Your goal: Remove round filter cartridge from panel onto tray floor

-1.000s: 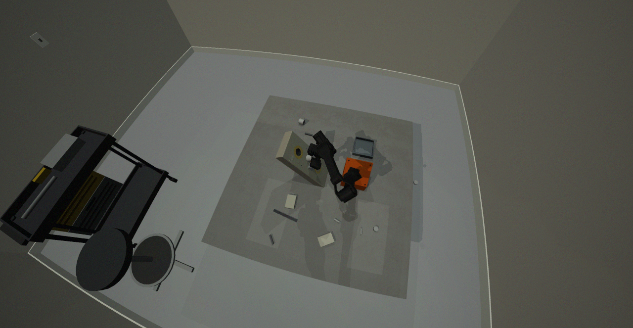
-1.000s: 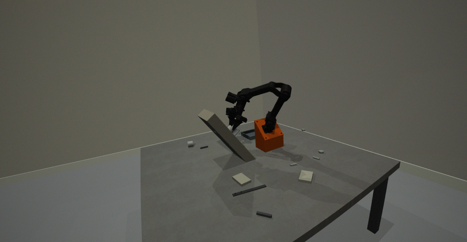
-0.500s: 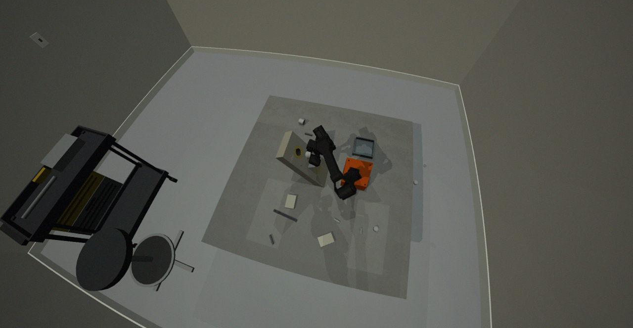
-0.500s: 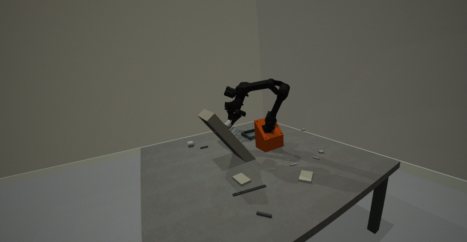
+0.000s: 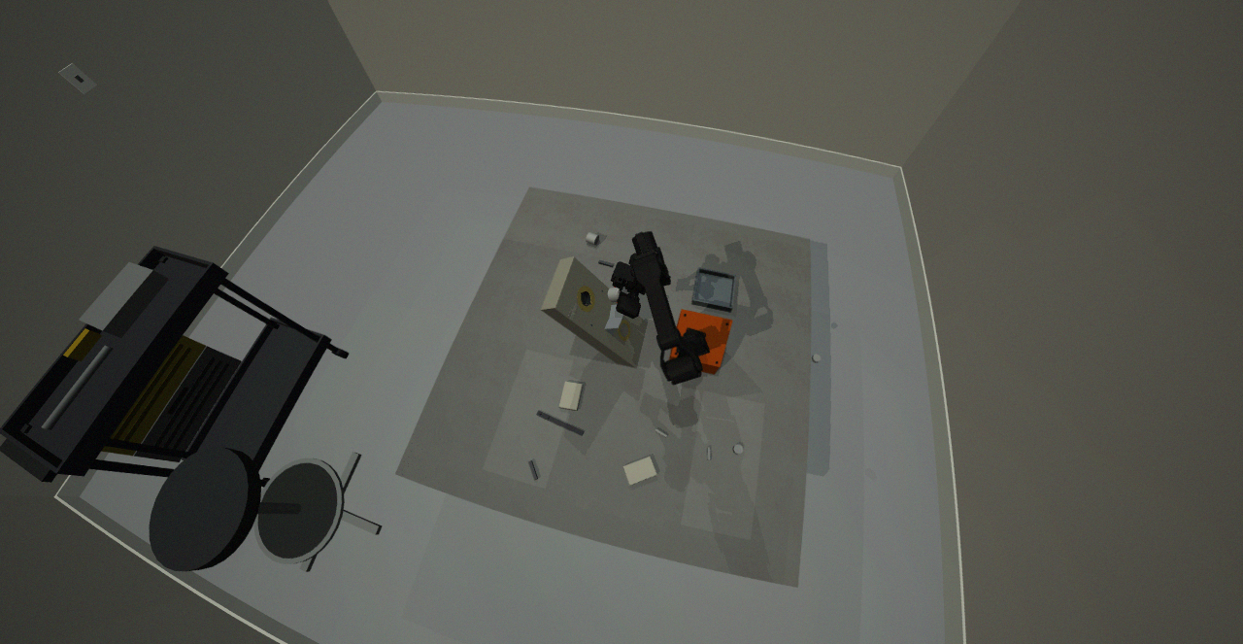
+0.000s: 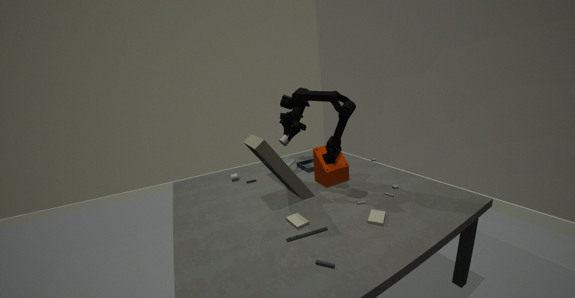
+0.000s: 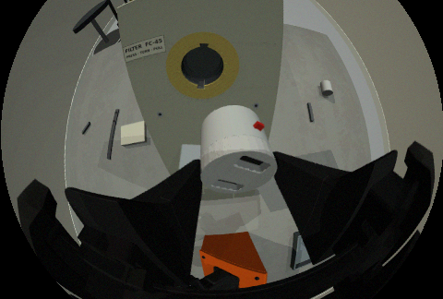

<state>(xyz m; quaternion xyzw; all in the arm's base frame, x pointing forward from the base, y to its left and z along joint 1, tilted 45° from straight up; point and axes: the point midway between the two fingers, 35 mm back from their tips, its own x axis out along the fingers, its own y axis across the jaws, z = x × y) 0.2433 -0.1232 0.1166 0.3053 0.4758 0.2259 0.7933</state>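
Now: gripper tip 290 mm past the grey tray, 290 mm above it and 280 mm to the left of it. Round my gripper tip: round filter cartridge right at my gripper tip; then beige service panel 120 mm below, 70 mm ahead, 30 mm to the left.
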